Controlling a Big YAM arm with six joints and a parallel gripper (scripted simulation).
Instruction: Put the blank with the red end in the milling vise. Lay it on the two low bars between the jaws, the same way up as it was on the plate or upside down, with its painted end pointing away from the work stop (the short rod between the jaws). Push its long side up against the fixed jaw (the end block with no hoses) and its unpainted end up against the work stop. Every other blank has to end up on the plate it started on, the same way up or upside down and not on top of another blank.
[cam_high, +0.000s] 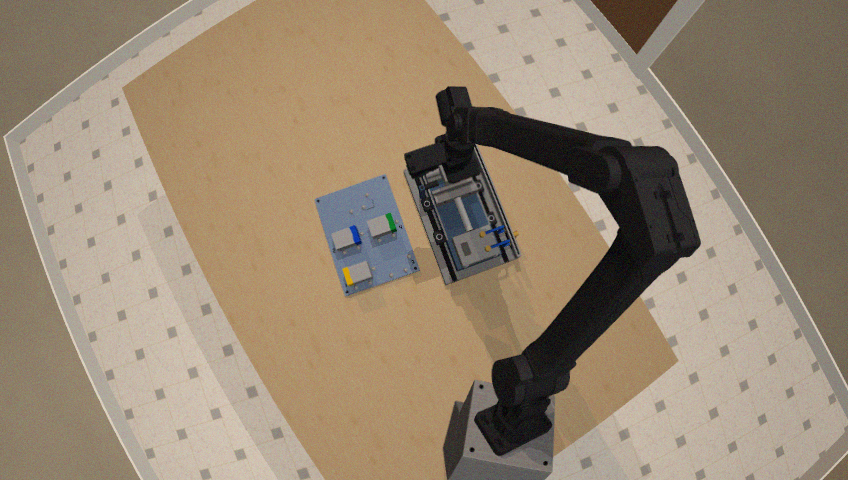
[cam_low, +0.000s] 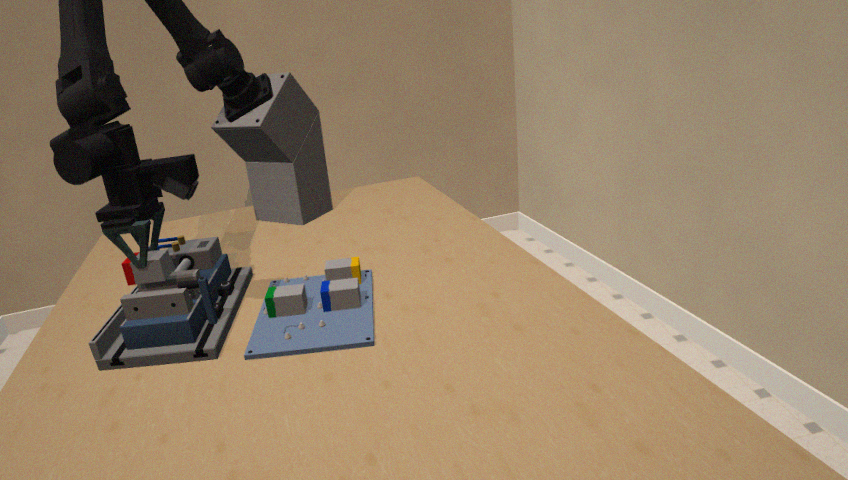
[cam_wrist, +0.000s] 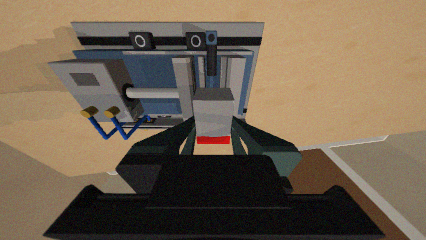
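Right now my hand is 70 mm above the fixed jaw and 30 mm short of it. The rest, counted from my hand: red-ended blank 20 mm below; then green-ended blank 200 mm to the left, 120 mm below; then work stop 60 mm to the left, 50 mm below, 10 mm ahead.
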